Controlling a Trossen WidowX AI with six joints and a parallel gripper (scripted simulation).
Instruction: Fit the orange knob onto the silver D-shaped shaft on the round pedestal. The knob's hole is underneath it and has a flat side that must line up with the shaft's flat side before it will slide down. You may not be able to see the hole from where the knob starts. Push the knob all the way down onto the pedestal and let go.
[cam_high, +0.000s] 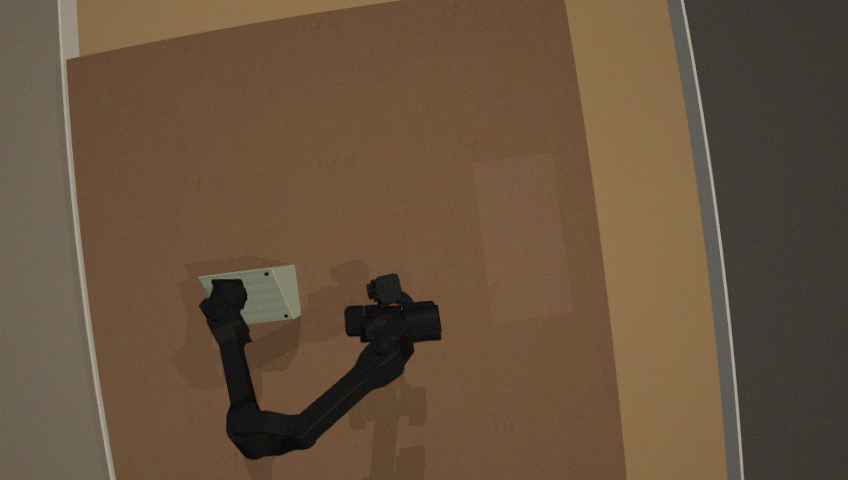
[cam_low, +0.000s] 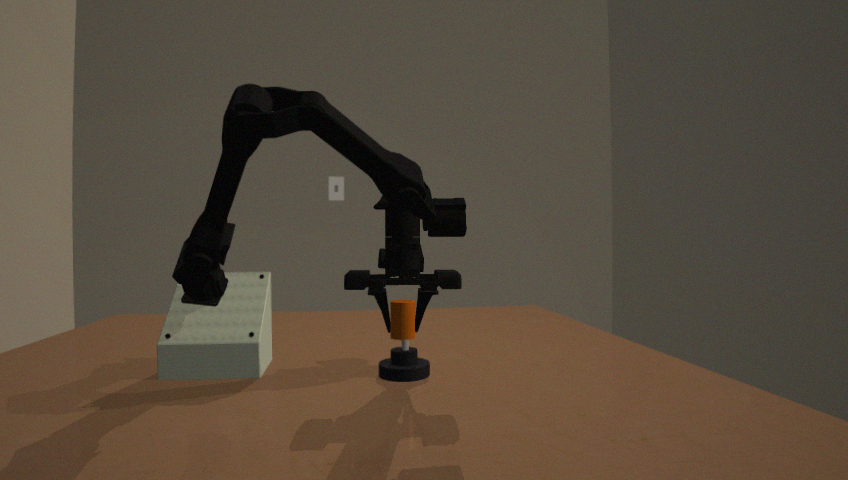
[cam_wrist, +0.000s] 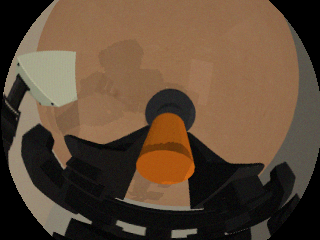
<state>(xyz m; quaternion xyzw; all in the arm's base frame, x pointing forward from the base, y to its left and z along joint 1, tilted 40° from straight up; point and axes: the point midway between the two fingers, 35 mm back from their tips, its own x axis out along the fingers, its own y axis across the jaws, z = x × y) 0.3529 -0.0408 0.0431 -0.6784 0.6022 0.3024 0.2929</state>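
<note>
My gripper tip is now 30 mm below the orange knob. Also, from my gripper tip: black round pedestal 40 mm below.
</note>
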